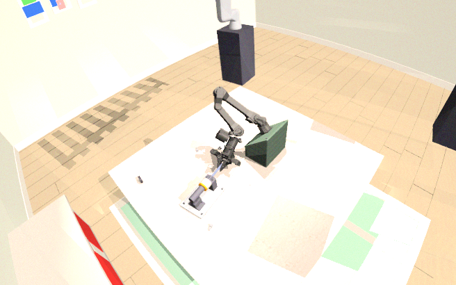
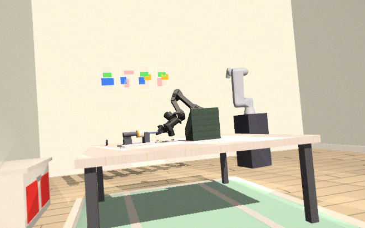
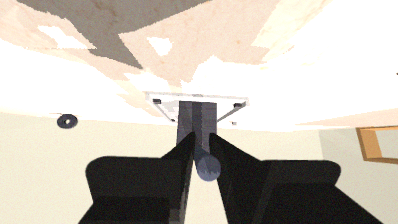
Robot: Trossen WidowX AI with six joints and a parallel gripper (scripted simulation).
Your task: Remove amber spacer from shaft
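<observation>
Right now my gripper tip is 6 cm short of the blue-grey shaft and 2 cm below it. The rest, counted from my gripper tip: white spacer 12 cm ahead, 2 cm above; amber spacer 14 cm ahead, 1 cm to the left, 2 cm above; small dark ring 30 cm ahead, 39 cm to the right, 4 cm below.
</observation>
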